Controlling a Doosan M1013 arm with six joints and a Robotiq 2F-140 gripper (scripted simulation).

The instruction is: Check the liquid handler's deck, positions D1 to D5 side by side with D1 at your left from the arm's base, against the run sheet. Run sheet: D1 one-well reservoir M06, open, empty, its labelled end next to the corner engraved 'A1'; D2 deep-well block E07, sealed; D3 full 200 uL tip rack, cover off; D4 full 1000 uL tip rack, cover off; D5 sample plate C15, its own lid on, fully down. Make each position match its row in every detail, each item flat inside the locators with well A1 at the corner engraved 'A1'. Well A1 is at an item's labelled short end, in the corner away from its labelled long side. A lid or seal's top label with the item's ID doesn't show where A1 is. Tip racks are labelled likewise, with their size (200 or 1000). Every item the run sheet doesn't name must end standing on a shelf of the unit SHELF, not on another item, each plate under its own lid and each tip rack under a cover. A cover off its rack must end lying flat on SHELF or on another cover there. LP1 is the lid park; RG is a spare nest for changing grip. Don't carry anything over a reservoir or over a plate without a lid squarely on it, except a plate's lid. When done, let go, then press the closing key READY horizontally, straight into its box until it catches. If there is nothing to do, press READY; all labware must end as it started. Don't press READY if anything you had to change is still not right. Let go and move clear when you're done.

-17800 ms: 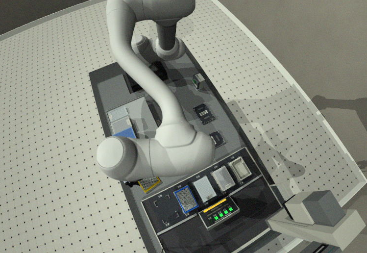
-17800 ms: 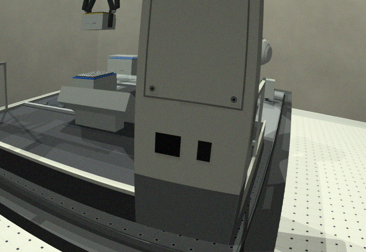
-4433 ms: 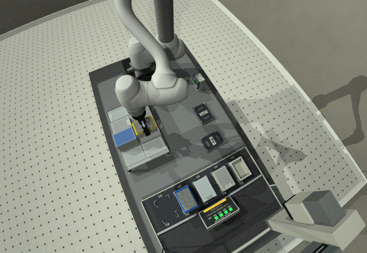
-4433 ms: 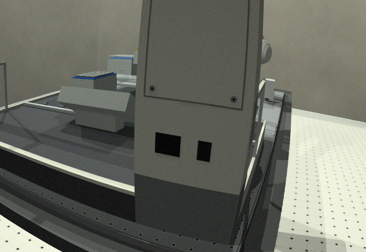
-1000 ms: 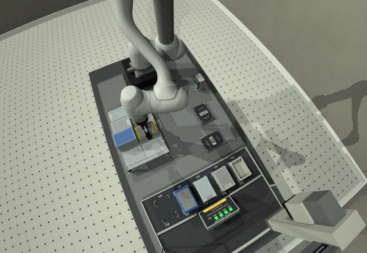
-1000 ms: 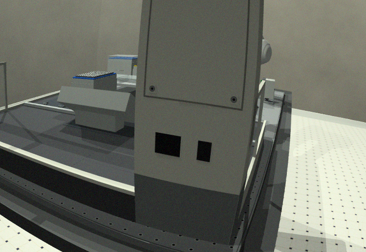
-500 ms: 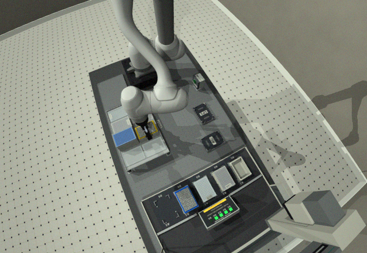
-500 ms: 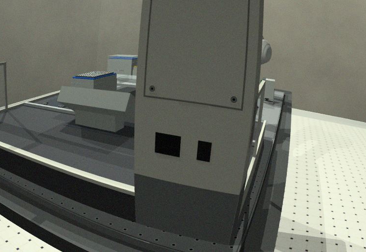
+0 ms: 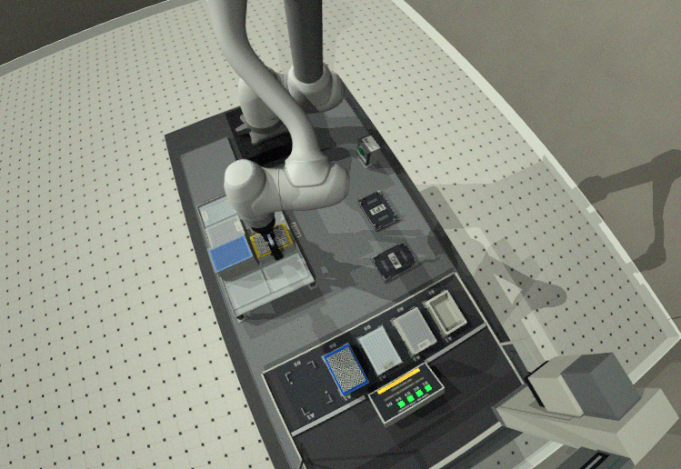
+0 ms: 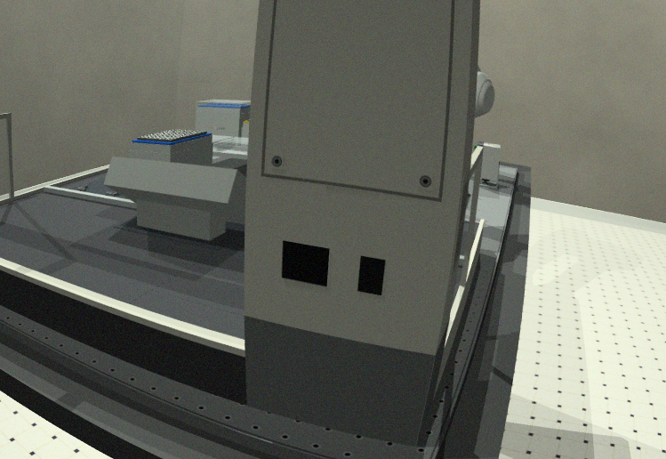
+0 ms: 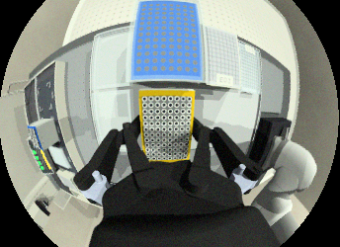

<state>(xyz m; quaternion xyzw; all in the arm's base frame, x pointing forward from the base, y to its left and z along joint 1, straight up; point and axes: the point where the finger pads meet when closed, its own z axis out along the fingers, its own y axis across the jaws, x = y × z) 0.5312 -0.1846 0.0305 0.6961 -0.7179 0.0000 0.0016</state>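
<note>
My hand is 1 cm past the yellow-rimmed tip rack, 1 cm to the right of it and 1 cm below it. Also, from my hand: blue-rimmed tip rack 47 cm ahead, 3 cm to the left, 2 cm above; shelf unit 6 cm behind, 7 cm to the right, 4 cm below; spare nest 23 cm ahead, 36 cm to the left, 9 cm below.
</note>
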